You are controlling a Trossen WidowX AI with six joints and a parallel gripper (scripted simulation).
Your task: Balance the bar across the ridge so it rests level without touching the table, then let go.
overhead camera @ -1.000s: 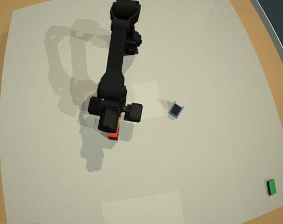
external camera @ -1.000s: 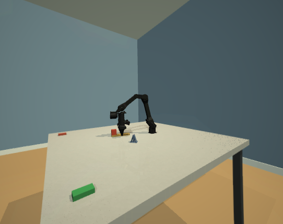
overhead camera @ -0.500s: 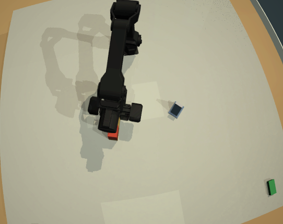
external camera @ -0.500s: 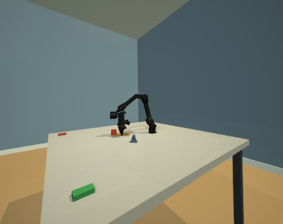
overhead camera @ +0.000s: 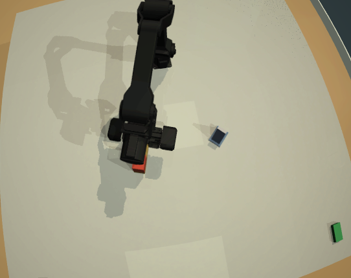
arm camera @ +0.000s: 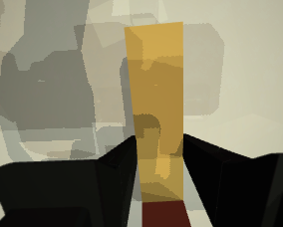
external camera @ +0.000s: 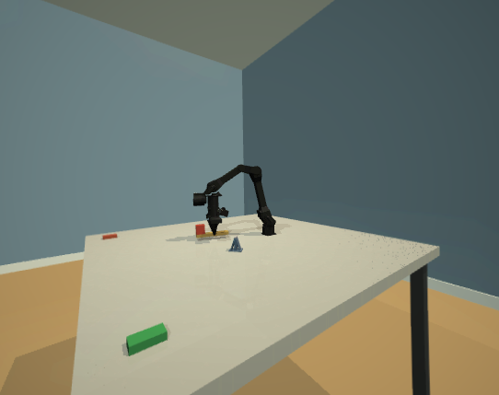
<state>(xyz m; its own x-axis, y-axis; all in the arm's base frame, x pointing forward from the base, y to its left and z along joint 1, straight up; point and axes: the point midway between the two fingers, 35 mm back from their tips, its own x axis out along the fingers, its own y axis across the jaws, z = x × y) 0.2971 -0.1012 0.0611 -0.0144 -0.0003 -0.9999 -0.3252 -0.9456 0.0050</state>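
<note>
Right now the small blue ridge is 23 cm to the left of my gripper tip and 1 cm ahead of it. Also, from my gripper tip: small flat red piece: 44 cm ahead, 40 cm to the right, 2 cm below; green block: 60 cm to the left, 44 cm ahead, 2 cm below.
</note>
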